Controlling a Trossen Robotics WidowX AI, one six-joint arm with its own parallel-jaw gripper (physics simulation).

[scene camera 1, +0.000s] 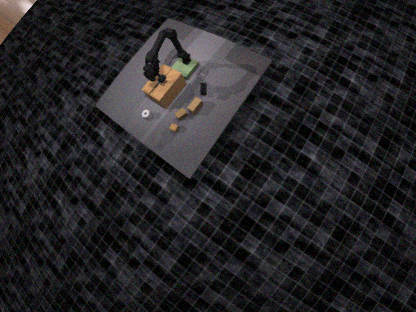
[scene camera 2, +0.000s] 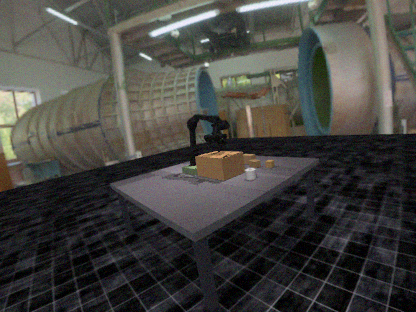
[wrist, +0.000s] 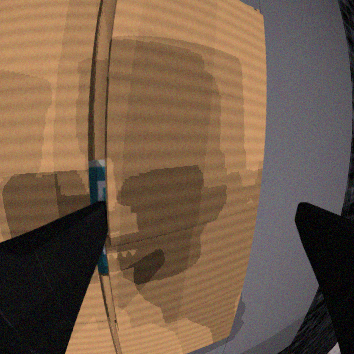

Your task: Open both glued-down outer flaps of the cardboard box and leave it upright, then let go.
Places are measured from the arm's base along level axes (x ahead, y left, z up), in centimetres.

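Pixels of known places: gripper, fingertip midpoint: (scene camera 2: 214, 151) (wrist: 206, 212); arm's base, link origin: (scene camera 1: 186, 61) (scene camera 2: 193, 164).
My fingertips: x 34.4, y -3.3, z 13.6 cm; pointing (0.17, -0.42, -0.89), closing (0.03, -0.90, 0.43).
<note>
Ahead of a thing's pixels: the offset from my fingertips to its top centre. "*": to the spot under its first point. Level surfaces: height alone.
The cardboard box {dx -1.6, dy +4.6, dz -3.5 cm} (scene camera 1: 172, 94) (scene camera 2: 212, 167) stands upright on the table. In the wrist view, its right outer flap {* dx +3.9, dy -2.9, dz -2.5 cm} (wrist: 230, 125) and left outer flap {* dx +7.3, dy +8.1, dz -3.2 cm} (wrist: 30, 55) lie nearly flat, with a narrow gap between them. Something teal and white {dx -1.6, dy +4.6, dz -4.9 cm} (wrist: 97, 185) shows in that gap; what it is cannot be told. My gripper (scene camera 1: 161, 79) (scene camera 2: 219, 147) (wrist: 206, 212) is open and empty, pointing down at the box top. Its left fingertip is over the gap, its right one beyond the box's right edge. Whether a fingertip touches the cardboard cannot be told.
A green block (scene camera 1: 188, 69) (scene camera 2: 189, 170) lies beside the box near the arm's base. A white roll {dx +27.6, dy +5.1, dz -12.7 cm} (scene camera 1: 145, 114) (scene camera 2: 250, 174), a small black object {dx -19.8, dy +33.2, dz -15.4 cm} (scene camera 1: 203, 88) and three small cardboard blocks {dx -1.9, dy +38.6, dz -10.8 cm} (scene camera 1: 195, 105) {dx +10.0, dy +32.0, dz -13.8 cm} (scene camera 1: 181, 113) {dx +23.2, dy +34.7, dz -13.8 cm} (scene camera 1: 173, 127) are on the grey table {dz -18.8 cm} (scene camera 1: 200, 150) (scene camera 2: 185, 210).
</note>
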